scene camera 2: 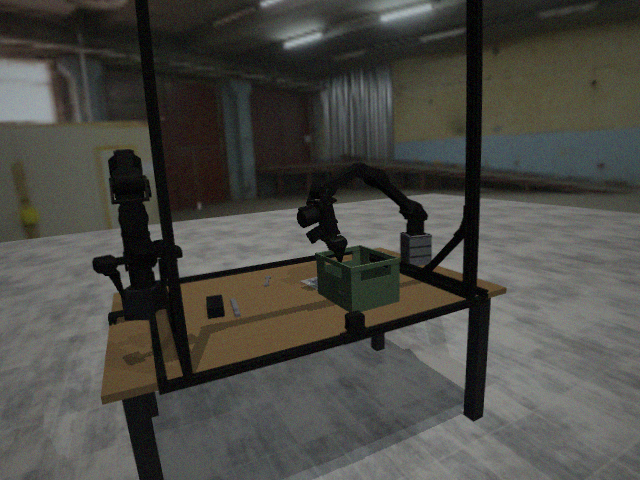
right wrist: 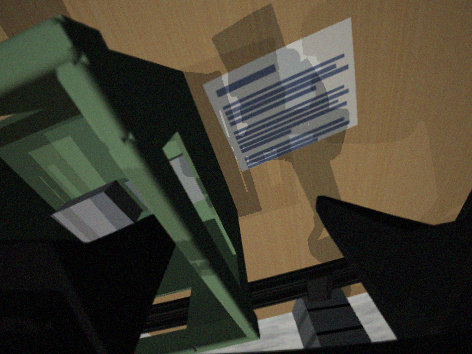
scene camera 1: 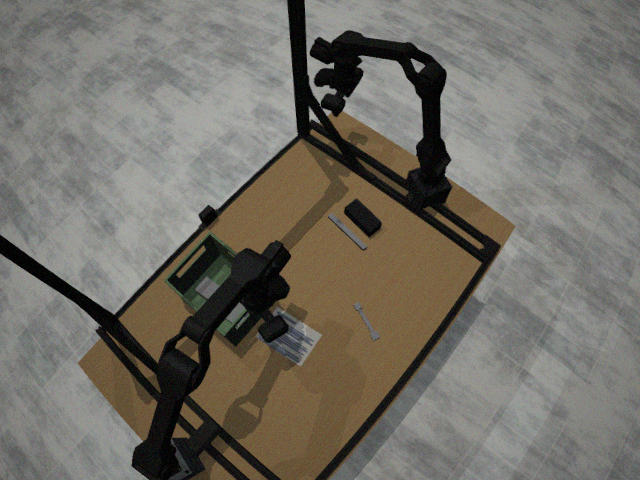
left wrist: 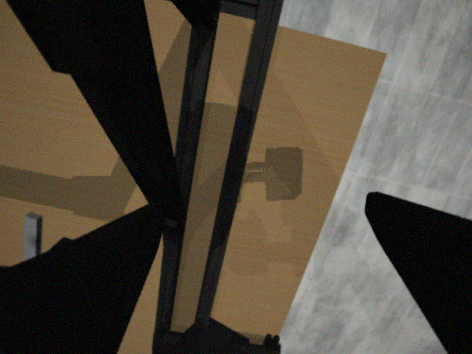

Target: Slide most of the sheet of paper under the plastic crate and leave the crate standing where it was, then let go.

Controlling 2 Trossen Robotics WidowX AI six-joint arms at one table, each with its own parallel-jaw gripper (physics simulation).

My left gripper (scene camera 2: pixel 144 293) is open and holds nothing. My right gripper (scene camera 1: pixel 256 319) is open and holds nothing. Also in view: a green plastic crate (scene camera 2: pixel 357 284). A sheet of paper (scene camera 1: pixel 299 341) rests on the table.
